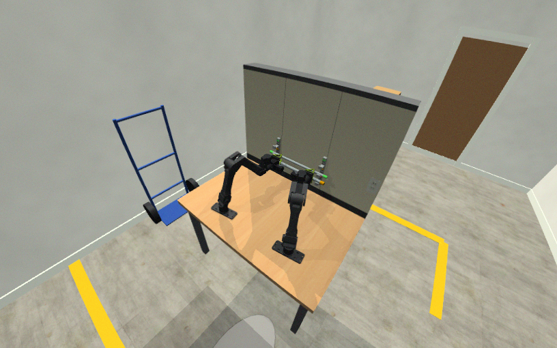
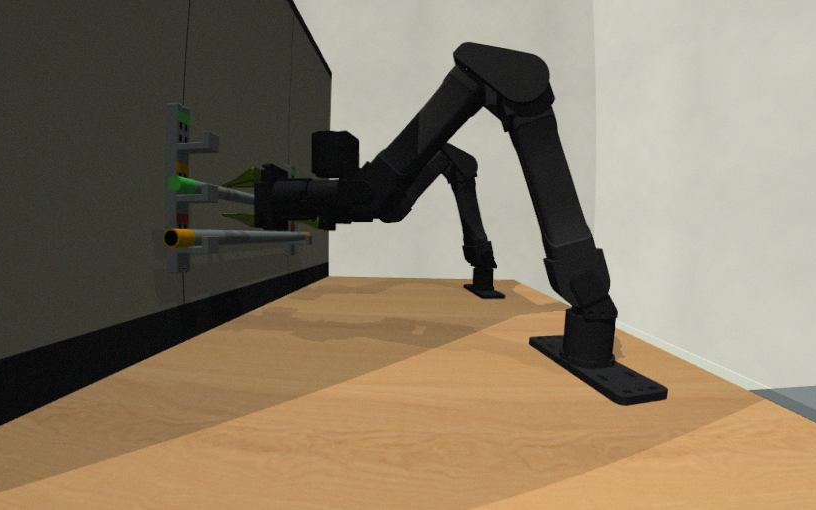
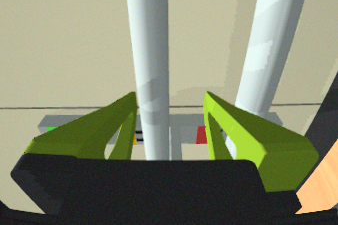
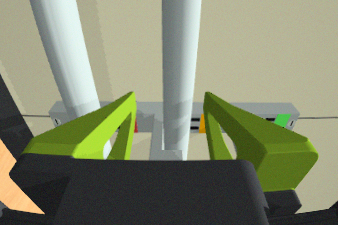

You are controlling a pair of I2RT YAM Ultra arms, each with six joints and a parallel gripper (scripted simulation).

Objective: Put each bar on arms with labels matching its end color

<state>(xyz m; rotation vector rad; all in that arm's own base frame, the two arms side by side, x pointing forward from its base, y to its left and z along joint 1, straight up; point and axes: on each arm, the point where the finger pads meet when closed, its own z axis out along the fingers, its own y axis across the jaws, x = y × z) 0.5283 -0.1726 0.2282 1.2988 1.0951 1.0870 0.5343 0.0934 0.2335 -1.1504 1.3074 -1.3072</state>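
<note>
My left hand is 15 cm to the left of the green-ended bar and 1 cm below it. Also, from my left hand: orange-ended bar (14 cm to the right, 6 cm below, 1 cm ahead); wall panel (20 cm above, 16 cm to the right, 11 cm ahead).
My right gripper is now 2 cm short of the green-ended bar, 15 cm to the right of it and 1 cm below it. Round my right hand: orange-ended bar 2 cm ahead, 15 cm to the left, 7 cm below; then wall panel 13 cm ahead, 13 cm to the left, 19 cm above.
</note>
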